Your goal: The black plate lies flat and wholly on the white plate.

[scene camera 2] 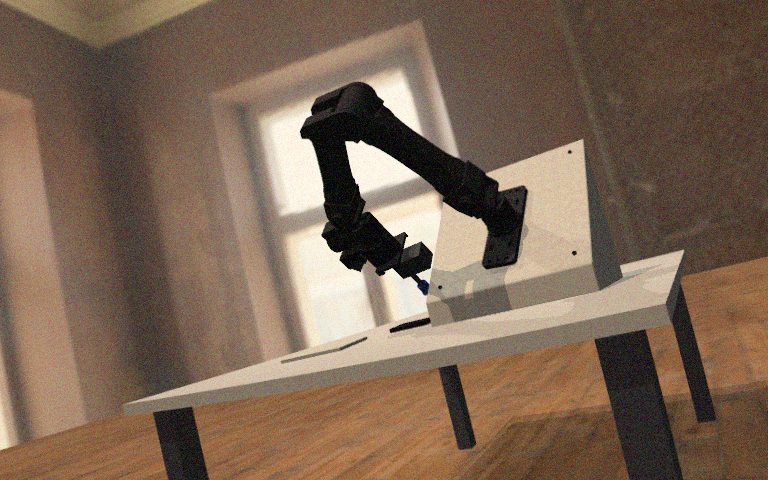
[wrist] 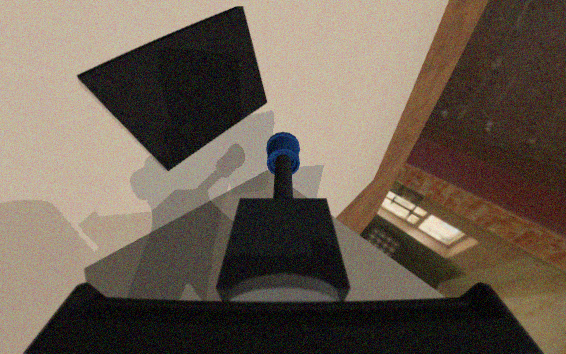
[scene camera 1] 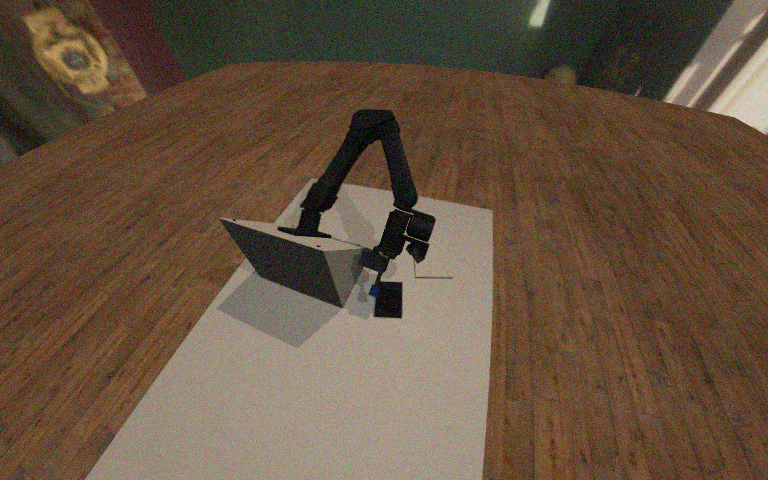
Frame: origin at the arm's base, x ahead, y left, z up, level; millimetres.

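Seen in the pictures: hand, its tool point: (wrist: pixel 283 147) (scene camera 1: pixel 373 294); arm's base, origin of its link: (scene camera 2: pixel 506 227) (scene camera 1: pixel 306 234).
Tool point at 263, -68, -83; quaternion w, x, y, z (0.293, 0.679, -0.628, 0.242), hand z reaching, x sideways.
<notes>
Offsets run from my tool point to a thing's top centre, as dx, dy, dz. "spot": to the spot under its first point. Level surfaces: height alone.
The black plate @[+35, +38, -63] (scene camera 1: pixel 388 300) (scene camera 2: pixel 410 324) (wrist: pixel 185 85) lies flat on the white table, apart from the white plate. The white plate @[+116, +255, -66] (scene camera 1: pixel 433 268) lies flat behind it and to the right in scene camera 1, hard to tell from the table except for its dark edges; in scene camera 2 its edge @[spot: +82, +333, -67] (scene camera 2: pixel 311 354) shows as a thin line. It does not show in the wrist view. My gripper, a blue suction cup (scene camera 1: pixel 374 291) (scene camera 2: pixel 423 287) (wrist: pixel 283 150), is open and holds nothing. It hangs above the table beside the black plate, on the side of the base block.
The large wedge-shaped base block (scene camera 1: pixel 283 260) (scene camera 2: pixel 549 226) carries the arm and stands close to the cup and the black plate. The white table @[dz -72] (scene camera 1: pixel 339 396) (scene camera 2: pixel 509 322) has an open edge on the right in scene camera 1. Arm shadows fall near the black plate.
</notes>
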